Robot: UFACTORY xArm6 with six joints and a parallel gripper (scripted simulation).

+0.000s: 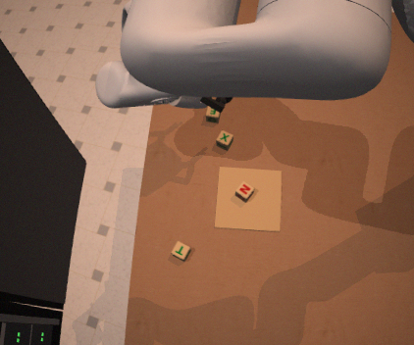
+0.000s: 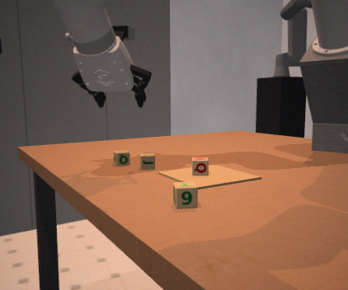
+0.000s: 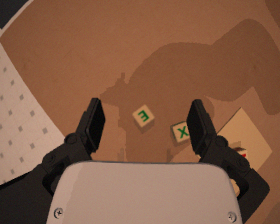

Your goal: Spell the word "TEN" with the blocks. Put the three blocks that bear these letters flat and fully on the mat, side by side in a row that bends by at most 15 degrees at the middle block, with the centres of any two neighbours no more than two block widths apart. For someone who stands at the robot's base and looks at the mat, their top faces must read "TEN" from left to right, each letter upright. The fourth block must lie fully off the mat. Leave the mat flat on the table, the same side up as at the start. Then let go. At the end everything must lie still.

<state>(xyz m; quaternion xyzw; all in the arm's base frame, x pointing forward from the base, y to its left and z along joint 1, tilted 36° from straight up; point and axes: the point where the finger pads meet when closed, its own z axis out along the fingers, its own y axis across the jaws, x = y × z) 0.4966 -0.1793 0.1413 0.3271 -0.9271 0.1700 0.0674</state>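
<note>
Now: hand 20 mm short of the T block, 330 mm to the right of it and 130 mm above it. The rest, counted from my hand: tan mat: 100 mm behind, 190 mm to the left, 140 mm below; then X block: 30 mm behind, 60 mm to the left, 130 mm below; then E block: 130 mm below.
</note>
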